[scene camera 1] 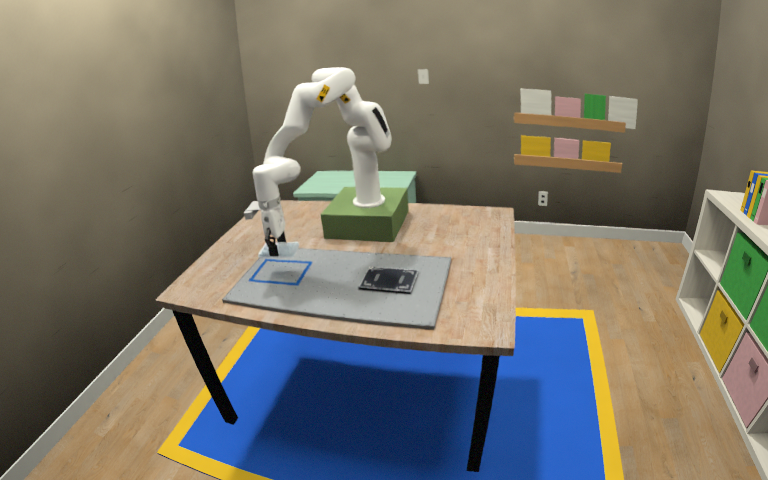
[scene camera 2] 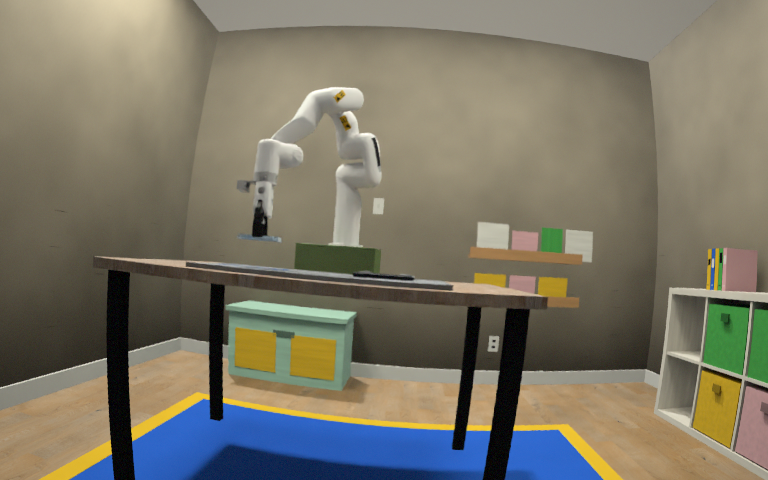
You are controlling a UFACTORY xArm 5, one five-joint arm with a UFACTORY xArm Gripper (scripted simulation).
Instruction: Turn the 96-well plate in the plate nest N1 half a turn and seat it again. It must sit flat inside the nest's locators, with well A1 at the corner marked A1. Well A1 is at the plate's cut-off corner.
My gripper shows in scene camera 1 and in scene camera 2. The same spot on my gripper: (scene camera 2: 258,230) is (scene camera 1: 273,252).
